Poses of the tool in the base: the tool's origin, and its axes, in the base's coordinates. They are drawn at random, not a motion.
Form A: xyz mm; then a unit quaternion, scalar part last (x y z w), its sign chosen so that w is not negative.
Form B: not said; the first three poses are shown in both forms.
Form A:
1: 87, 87, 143, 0.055, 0.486, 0.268, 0.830
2: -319, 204, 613, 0.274, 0.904, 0.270, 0.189
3: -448, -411, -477, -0.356, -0.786, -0.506, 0.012
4: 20, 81, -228, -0.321, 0.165, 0.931, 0.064
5: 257, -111, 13, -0.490, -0.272, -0.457, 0.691
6: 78, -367, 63, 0.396, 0.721, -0.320, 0.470
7: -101, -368, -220, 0.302, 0.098, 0.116, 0.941
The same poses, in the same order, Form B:
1: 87, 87, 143, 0.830, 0.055, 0.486, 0.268
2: -319, 204, 613, 0.189, 0.274, 0.904, 0.270
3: -448, -411, -477, 0.012, -0.356, -0.786, -0.506
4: 20, 81, -228, 0.064, -0.321, 0.165, 0.931
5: 257, -111, 13, 0.691, -0.490, -0.272, -0.457
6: 78, -367, 63, 0.470, 0.396, 0.721, -0.320
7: -101, -368, -220, 0.941, 0.302, 0.098, 0.116
